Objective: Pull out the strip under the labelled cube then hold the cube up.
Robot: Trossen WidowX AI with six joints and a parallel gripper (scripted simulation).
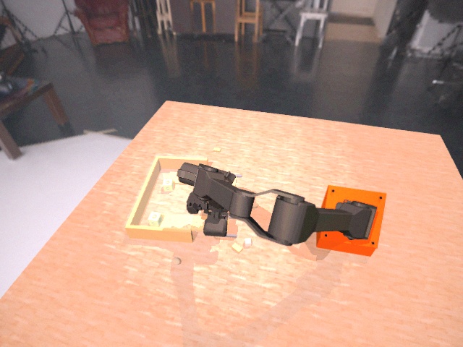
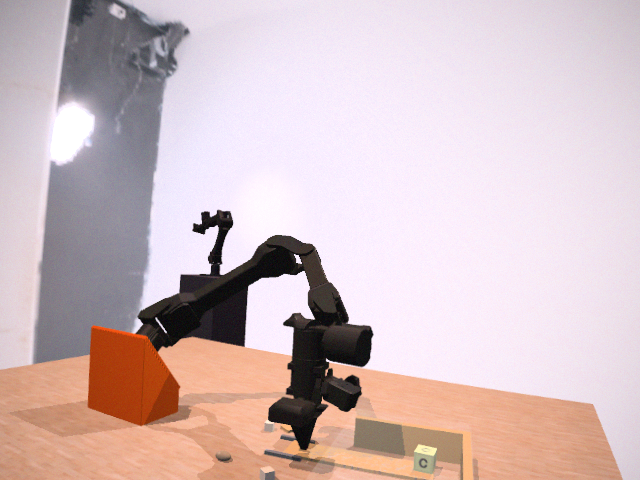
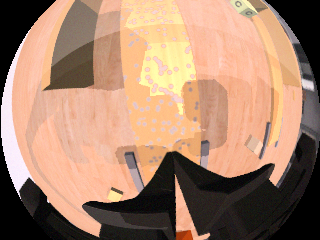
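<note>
Now: gripper tip 90 mm short of the orange speckled strip and 20 mm to the right of it.
</note>
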